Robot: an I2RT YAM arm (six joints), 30 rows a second.
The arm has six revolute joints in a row. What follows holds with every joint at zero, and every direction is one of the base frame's. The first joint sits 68 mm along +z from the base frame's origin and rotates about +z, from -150 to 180 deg. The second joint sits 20 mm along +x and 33.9 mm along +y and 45.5 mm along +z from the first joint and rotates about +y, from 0 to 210 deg. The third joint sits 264 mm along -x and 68.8 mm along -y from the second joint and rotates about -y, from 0 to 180 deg. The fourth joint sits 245 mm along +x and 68.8 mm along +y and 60 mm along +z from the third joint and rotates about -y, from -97 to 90 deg. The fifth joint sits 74 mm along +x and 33.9 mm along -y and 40.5 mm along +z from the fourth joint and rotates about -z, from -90 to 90 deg. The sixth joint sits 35.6 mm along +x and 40.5 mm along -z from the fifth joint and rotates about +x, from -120 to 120 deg. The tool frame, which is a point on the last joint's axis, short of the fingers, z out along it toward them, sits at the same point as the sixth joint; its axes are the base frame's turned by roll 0, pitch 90 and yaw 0 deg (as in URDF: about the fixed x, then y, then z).
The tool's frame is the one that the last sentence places.
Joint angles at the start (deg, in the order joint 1, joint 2, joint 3, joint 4, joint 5, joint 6): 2.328, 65.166, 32.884, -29.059, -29.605, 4.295
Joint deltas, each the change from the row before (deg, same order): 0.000, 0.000, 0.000, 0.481, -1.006, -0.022; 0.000, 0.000, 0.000, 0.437, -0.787, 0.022; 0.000, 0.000, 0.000, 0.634, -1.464, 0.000; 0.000, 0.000, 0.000, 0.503, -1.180, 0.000; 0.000, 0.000, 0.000, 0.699, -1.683, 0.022; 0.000, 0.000, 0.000, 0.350, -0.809, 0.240; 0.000, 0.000, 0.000, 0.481, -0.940, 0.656; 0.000, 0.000, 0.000, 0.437, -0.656, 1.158; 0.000, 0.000, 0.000, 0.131, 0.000, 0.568
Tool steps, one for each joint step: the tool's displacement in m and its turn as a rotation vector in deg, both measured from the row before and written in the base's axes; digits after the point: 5 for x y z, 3 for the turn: 0.00060, 0.00057, 0.00070, 0.891, -0.456, 0.503; 0.00055, 0.00044, 0.00061, 0.712, -0.397, 0.369; 0.00073, 0.00080, 0.00099, 1.294, -0.582, 0.730; 0.00055, 0.00063, 0.00081, 1.037, -0.461, 0.598; 0.00073, 0.00089, 0.00116, 1.478, -0.627, 0.853; 0.00036, 0.00042, 0.00058, 0.798, -0.176, 0.259; 0.00052, 0.00049, 0.00075, 1.077, -0.042, 0.054; 0.00051, 0.00034, 0.00063, 1.033, 0.315, -0.420; 0.00020, 0.00001, 0.00013, 0.233, 0.229, -0.376
